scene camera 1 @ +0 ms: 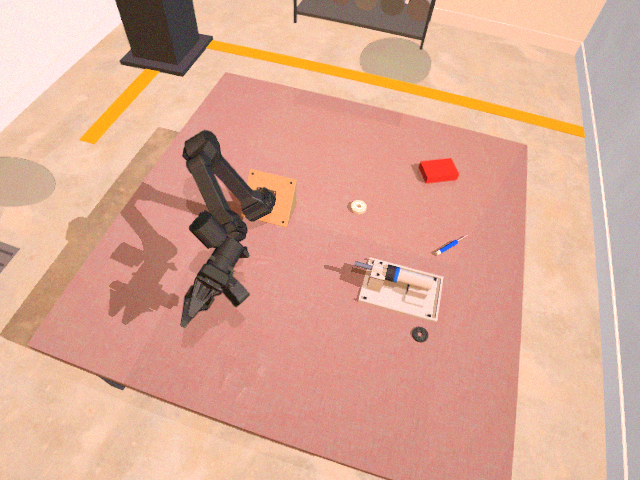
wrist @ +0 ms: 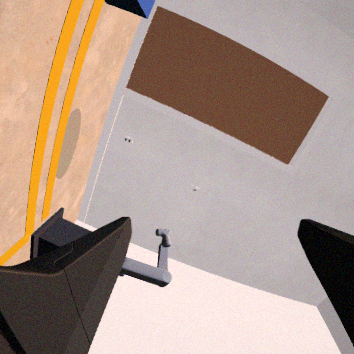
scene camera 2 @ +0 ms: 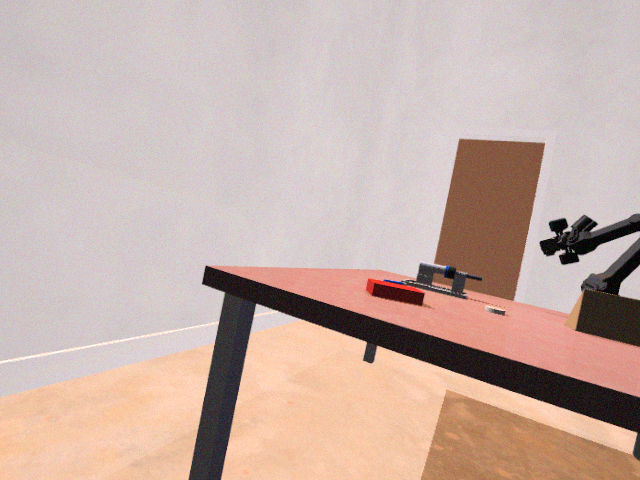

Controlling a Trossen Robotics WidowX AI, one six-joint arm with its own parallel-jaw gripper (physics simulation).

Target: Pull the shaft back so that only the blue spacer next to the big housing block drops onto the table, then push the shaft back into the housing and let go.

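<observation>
The big pale housing block stands on a white base plate. The blue spacer sits against the housing's end, with a black spacer beside it, between housing and the smaller support block. The grey shaft sticks out past the support block. My gripper is open and empty, raised above the table well to the left of the fixture in scene camera 1. The fixture does not show in the wrist view.
A red block, a cream ring, a blue screwdriver and a dark ring lie on the table around the fixture. The arm's base stands on an orange mount.
</observation>
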